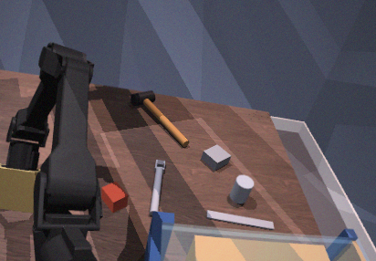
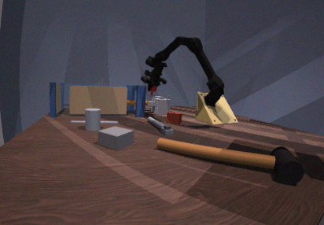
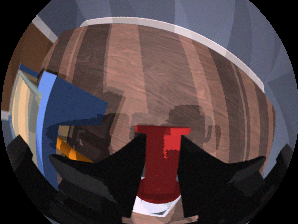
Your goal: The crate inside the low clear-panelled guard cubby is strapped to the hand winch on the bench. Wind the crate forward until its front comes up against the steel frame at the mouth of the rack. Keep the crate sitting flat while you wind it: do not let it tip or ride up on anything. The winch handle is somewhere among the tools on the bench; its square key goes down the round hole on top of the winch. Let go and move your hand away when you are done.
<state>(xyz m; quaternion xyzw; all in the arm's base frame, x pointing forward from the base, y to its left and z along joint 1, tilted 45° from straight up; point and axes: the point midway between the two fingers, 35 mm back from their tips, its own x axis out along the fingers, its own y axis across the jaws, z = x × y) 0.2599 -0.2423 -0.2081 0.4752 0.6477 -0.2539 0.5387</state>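
The winch handle is 20 mm behind my gripper tip, 50 mm to the left of it and 30 mm below it. Also, from my gripper tip: flat grey bar 330 mm ahead, 420 mm to the left, 130 mm below; then grey winch 60 mm behind, 100 mm to the left, 100 mm below; then red grip 10 mm behind, 20 mm to the left.
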